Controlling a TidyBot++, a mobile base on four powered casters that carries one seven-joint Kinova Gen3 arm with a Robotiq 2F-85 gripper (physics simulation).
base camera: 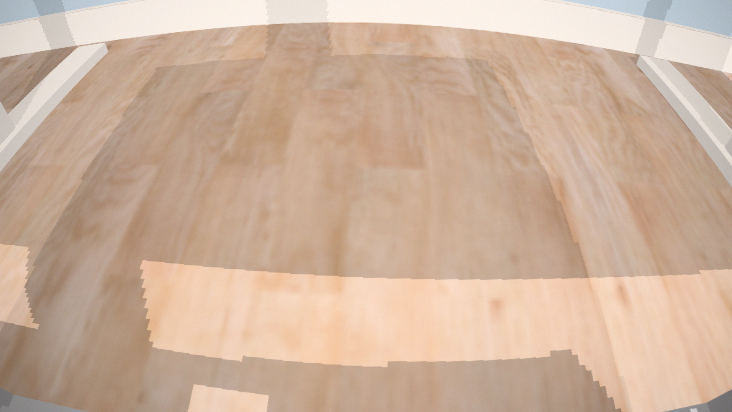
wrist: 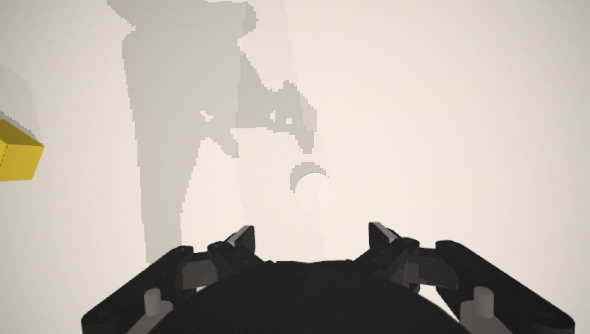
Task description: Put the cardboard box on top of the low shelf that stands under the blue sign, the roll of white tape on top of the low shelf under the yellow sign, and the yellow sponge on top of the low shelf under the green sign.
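Places are measured from the arm's base along level axes (x left, y back, z up), in metres.
Pixels of known places: gripper, fingertip midpoint: (wrist: 310,236).
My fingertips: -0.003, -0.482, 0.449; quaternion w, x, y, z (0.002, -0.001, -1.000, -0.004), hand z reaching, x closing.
Note:
For each thing: its top centre in the pictures, then the offset to it from my fingertips, as dx, dy, dz. "spot": a spot on its surface instead. Level surfaces: height alone.
- white tape at its top centre: (wrist: 315,192) -0.007, -0.018, -0.102
- white surface at its surface level: dz -0.126
- yellow sponge at a spot on its surface: (wrist: 21,162) spot: +0.441, -0.079, -0.104
- wooden floor at its surface level: dz -0.846
The roll of white tape (wrist: 314,192) lies on a white surface (wrist: 450,125) in the wrist view. Its rounded upper edge and a crescent of shadow show, and the rest blends into the white. The yellow sponge (wrist: 21,162) is partly in view at the left edge, on the same surface. My gripper (wrist: 310,236) is open and empty, with the tape a little above the gap between the fingertips in the picture. Its height over the surface is hard to tell. The cardboard box, the low shelves and the signs do not show in either view.
The base camera shows a wooden floor (base camera: 327,204) with shadows across it. White bars stand at the left (base camera: 61,89) and right (base camera: 683,107). A white baseboard (base camera: 409,15) runs along a blue wall at the back. The arm's shadow falls on the white surface.

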